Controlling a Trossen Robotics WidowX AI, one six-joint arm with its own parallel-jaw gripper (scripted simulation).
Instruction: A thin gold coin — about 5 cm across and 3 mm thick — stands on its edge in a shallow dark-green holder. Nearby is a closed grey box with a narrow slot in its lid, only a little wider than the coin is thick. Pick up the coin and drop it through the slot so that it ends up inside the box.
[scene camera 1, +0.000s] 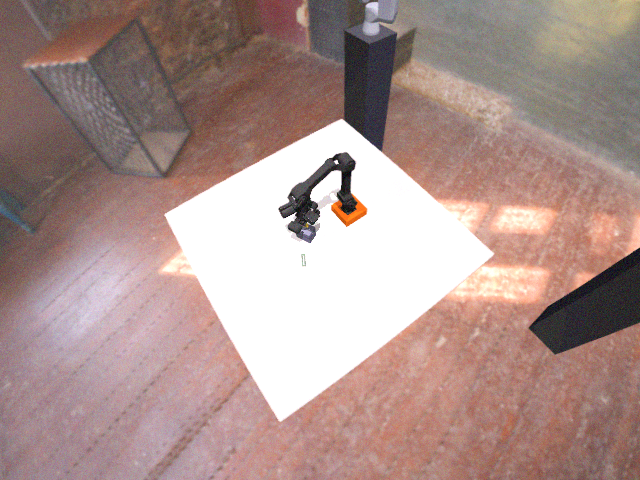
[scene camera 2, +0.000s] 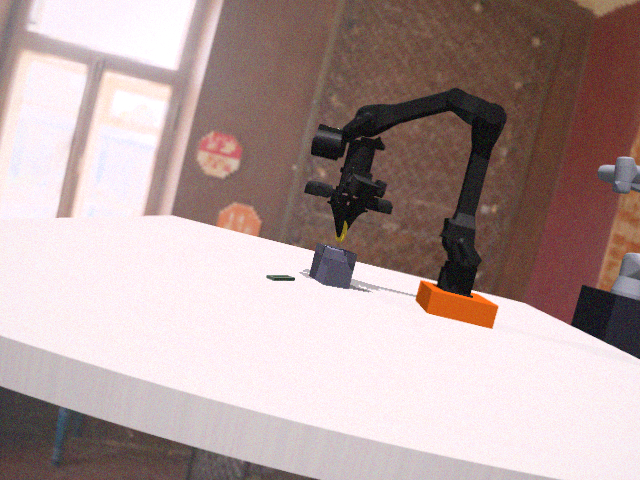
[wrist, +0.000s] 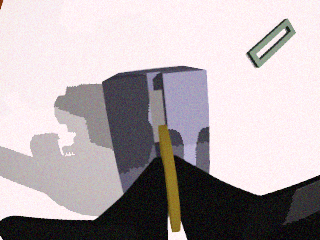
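The wrist view shows my gripper as well; the gripper holds a gold coin.
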